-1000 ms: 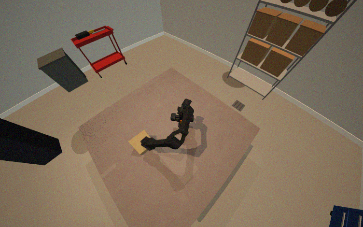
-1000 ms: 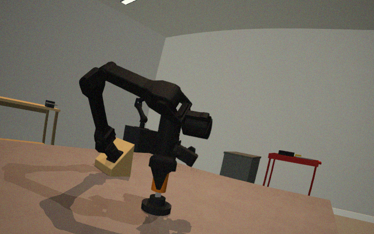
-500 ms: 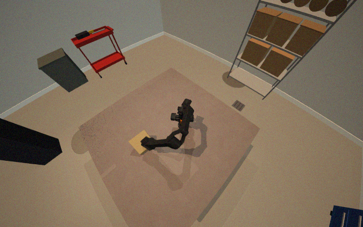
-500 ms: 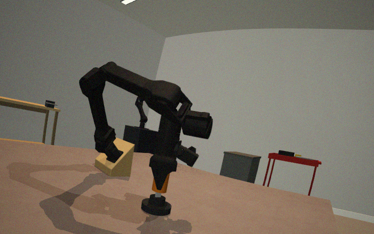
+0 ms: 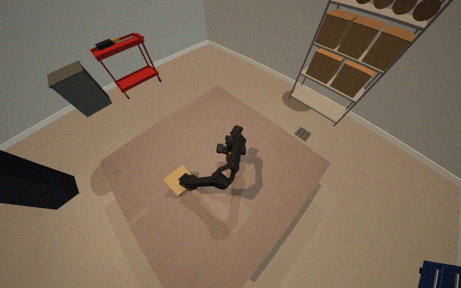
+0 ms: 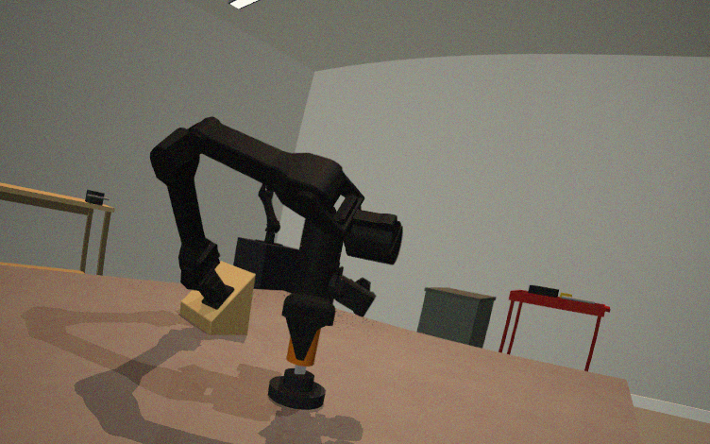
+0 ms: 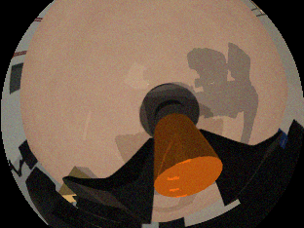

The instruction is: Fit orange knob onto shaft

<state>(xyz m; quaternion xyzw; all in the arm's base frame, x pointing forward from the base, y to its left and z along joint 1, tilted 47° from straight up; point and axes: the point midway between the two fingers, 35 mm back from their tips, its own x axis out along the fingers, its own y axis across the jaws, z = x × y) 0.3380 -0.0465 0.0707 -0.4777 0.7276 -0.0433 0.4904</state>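
The round black pedestal lies 4 cm below my gripper tip. The rest, counted from my gripper tip: orange knob 3 cm above.
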